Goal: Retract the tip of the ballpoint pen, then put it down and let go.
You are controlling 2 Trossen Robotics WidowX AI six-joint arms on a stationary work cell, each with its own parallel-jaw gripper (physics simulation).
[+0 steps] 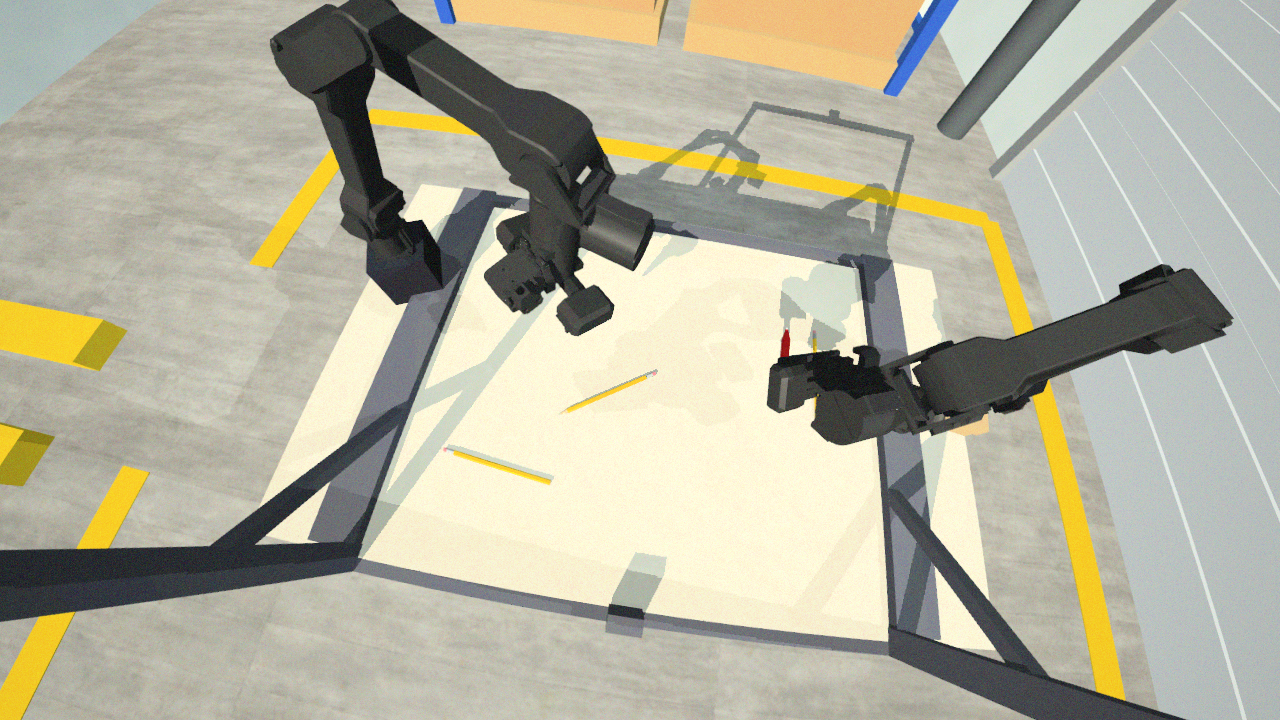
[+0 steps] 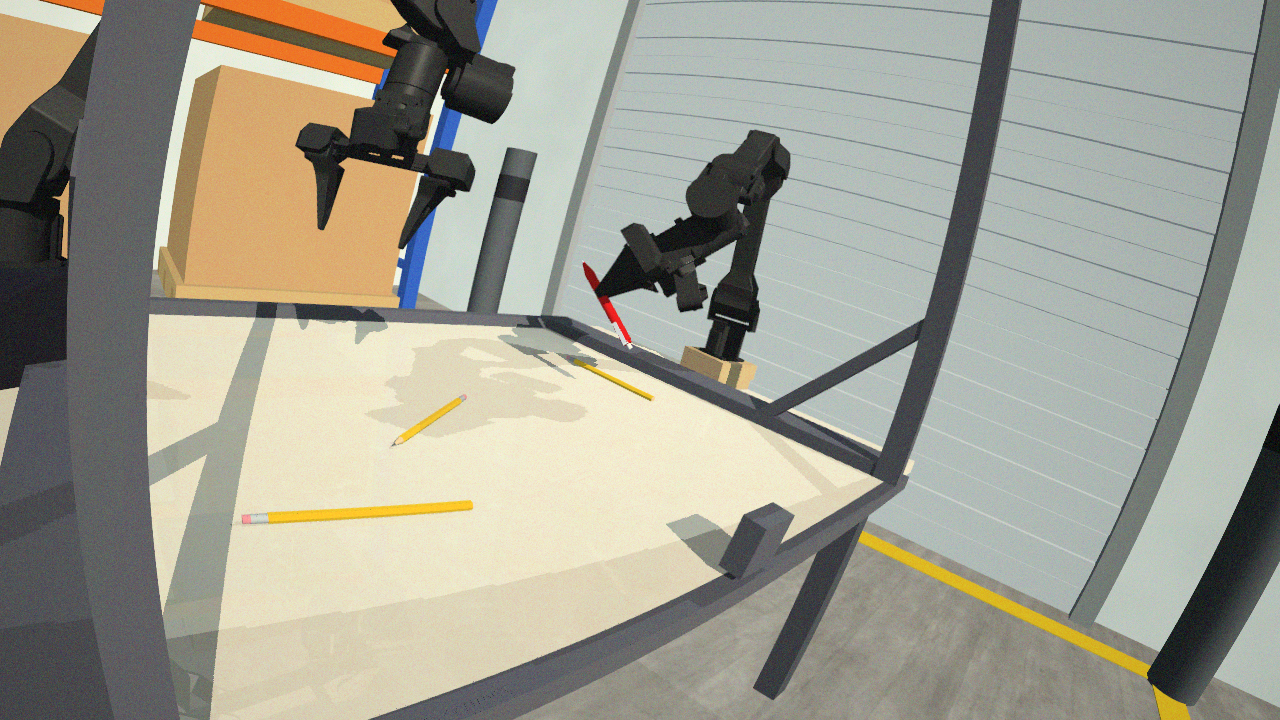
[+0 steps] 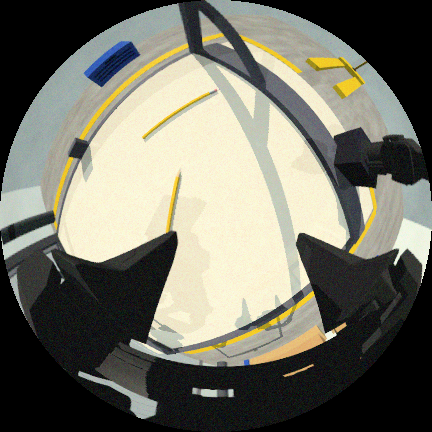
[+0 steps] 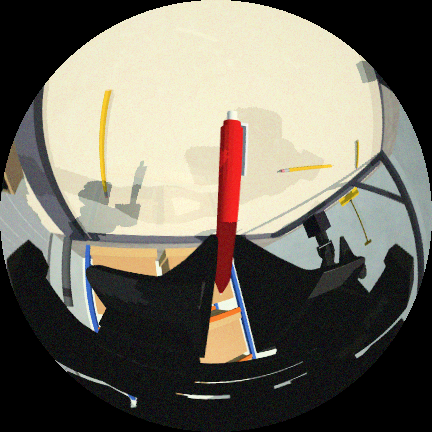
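Where they show: left gripper, fingertip midpoint: [image 1: 550,308] [image 2: 359,239] [image 3: 240,238] [image 4: 333,240]; right gripper, fingertip midpoint: [image 1: 781,359] [image 2: 597,295] [image 4: 224,240]; left arm's base, origin of the base link: [image 1: 395,245] [image 2: 18,260] [image 3: 370,157] [image 4: 319,232]; right arm's base, origin of the base link: [image 2: 721,355].
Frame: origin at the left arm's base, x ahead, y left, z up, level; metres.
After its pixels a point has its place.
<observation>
The red ballpoint pen [image 1: 785,344] @[x 0.573, y -0.376, z 0.058 m] [image 2: 612,313] @[x 0.564, y -0.418, z 0.016 m] [image 4: 230,170] @[x 0.569, y -0.431, z 0.008 m] is held tilted above the far right part of the table. Its white button end and clip side point down toward the table, and its tapered end points up. No writing point can be made out at the tapered end; the button stands out from the other end. My right gripper [image 2: 601,293] @[x 0.572, y -0.390, z 0.032 m] [image 4: 224,240] @[x 0.572, y -0.390, z 0.032 m] is shut on the pen near its tapered half. My left gripper [image 2: 362,236] @[x 0.250, y -0.240, z 0.066 m] [image 3: 240,238] @[x 0.250, y -0.240, z 0.066 m] is open and empty, high above the left back of the table.
Three yellow pencils lie on the table [image 1: 716,537] @[x 0.420, y -0.610, z -0.106 m] [image 2: 554,546] @[x 0.183, y -0.532, z -0.106 m]: one near the middle [image 1: 610,391] @[x 0.316, y -0.330, z -0.099 m] [image 2: 429,420] @[x 0.298, y -0.336, z -0.100 m], one at the front left [image 1: 501,466] @[x 0.112, y -0.411, z -0.100 m] [image 2: 358,512] @[x 0.097, y -0.407, z -0.101 m], and one [image 2: 615,380] @[x 0.696, y -0.409, z -0.101 m] [image 4: 102,140] @[x 0.694, y -0.416, z -0.101 m] below the pen's area. Dark frame bars edge the table; a small dark block [image 2: 756,540] @[x 0.222, y -0.673, z -0.063 m] stands at the front edge.
</observation>
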